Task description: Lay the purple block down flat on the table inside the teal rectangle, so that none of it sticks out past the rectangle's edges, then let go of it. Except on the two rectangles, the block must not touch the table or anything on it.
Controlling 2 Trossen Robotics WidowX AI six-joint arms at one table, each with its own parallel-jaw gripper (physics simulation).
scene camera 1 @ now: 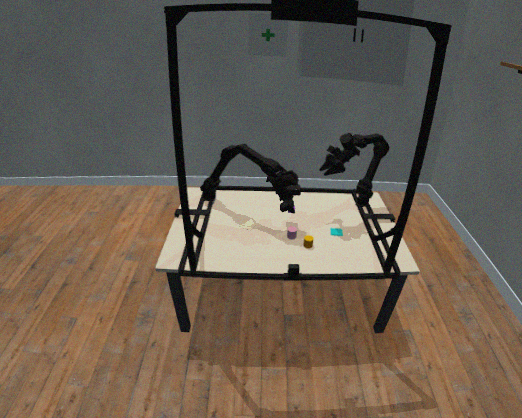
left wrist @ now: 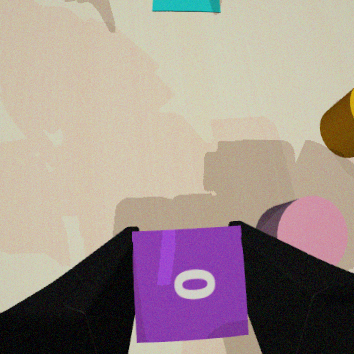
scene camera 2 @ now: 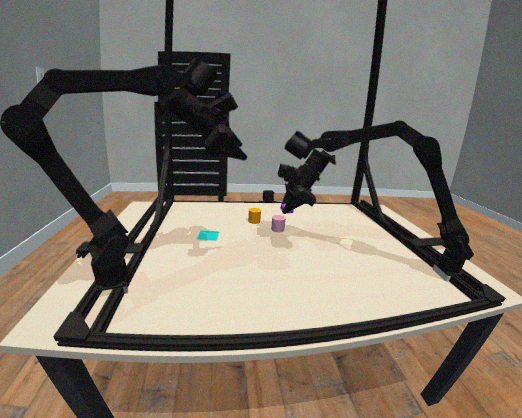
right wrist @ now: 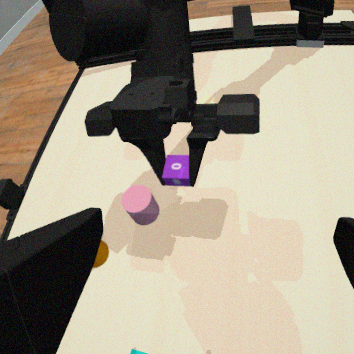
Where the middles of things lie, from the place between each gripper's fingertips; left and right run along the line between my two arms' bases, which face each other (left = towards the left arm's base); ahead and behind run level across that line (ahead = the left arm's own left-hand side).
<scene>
Now: the purple block (left wrist: 189, 283) 1 cm to the left of my left hand and 1 cm above it. The rest, counted from my left hand: pink cylinder (left wrist: 310, 223) 8 cm below, 8 cm behind, 1 cm to the left.
Now: right hand 7 cm past the purple block, 14 cm to the right of it and 17 cm above it. The rest, counted from my right hand: pink cylinder: 15 cm behind, 14 cm to the left, 26 cm below.
</scene>
